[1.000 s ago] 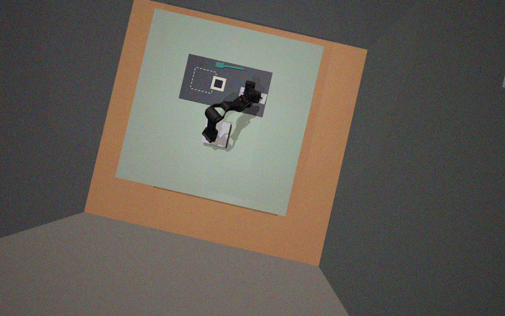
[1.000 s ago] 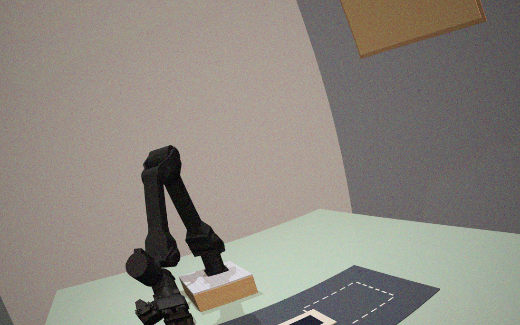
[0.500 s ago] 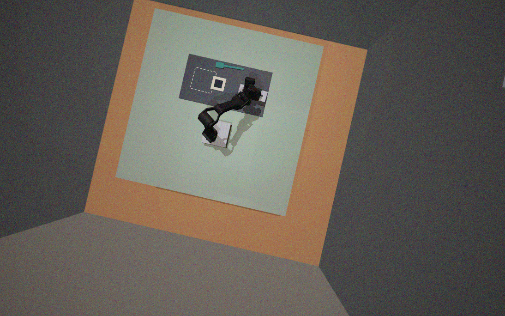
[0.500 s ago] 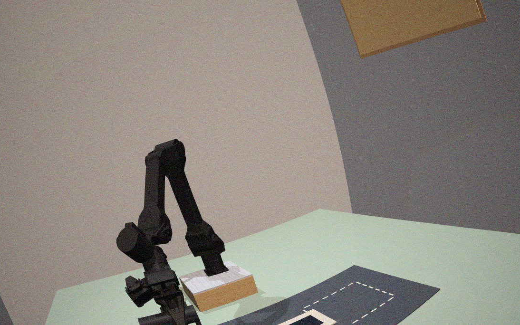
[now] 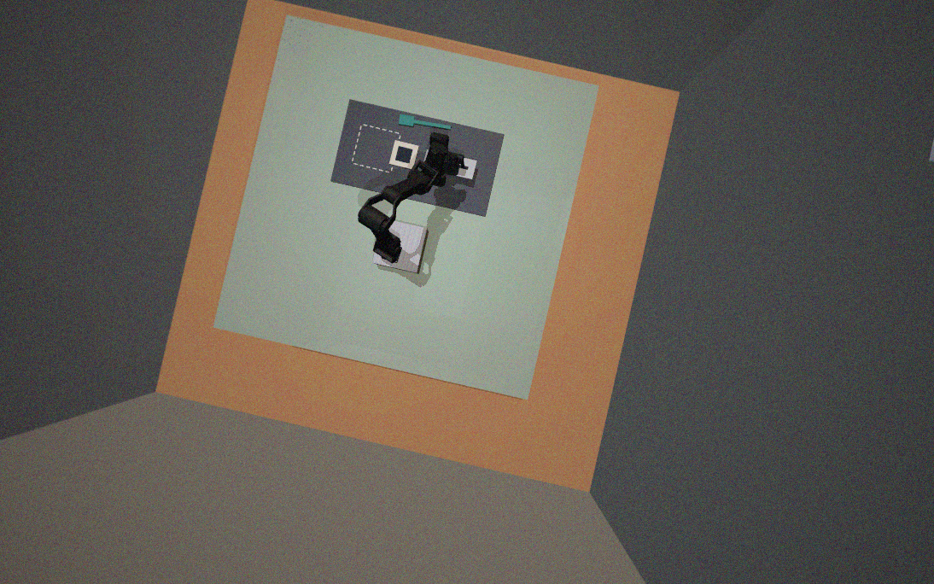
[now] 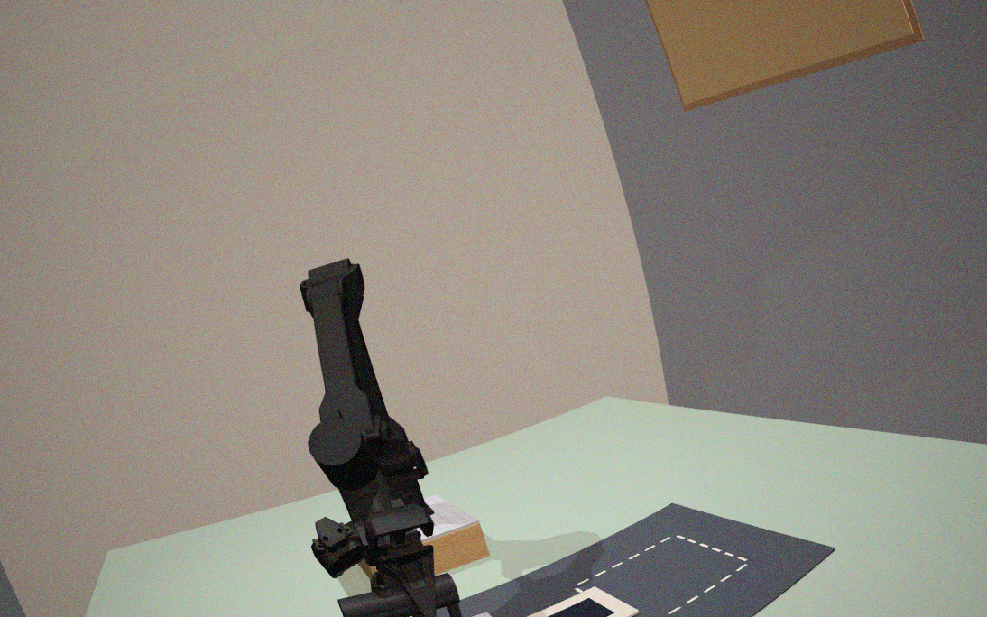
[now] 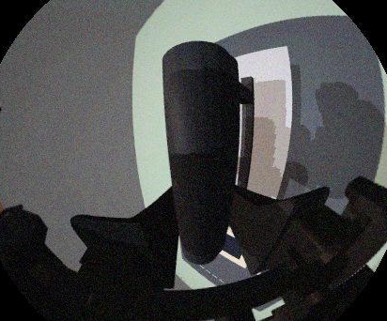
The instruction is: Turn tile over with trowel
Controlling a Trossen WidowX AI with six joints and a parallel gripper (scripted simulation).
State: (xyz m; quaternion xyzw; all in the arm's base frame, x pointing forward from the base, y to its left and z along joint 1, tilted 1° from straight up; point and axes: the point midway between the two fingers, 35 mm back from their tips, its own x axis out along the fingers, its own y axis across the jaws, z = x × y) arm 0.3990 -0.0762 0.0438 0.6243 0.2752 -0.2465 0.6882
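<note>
Right now my gripper tip is 11 cm to the right of the dark mat, 11 cm above it and 3 cm past it. Round my gripper tip: tile: 17 cm to the left, 9 cm below, 3 cm behind; teal trowel: 15 cm to the left, 11 cm ahead, 9 cm below.
</note>
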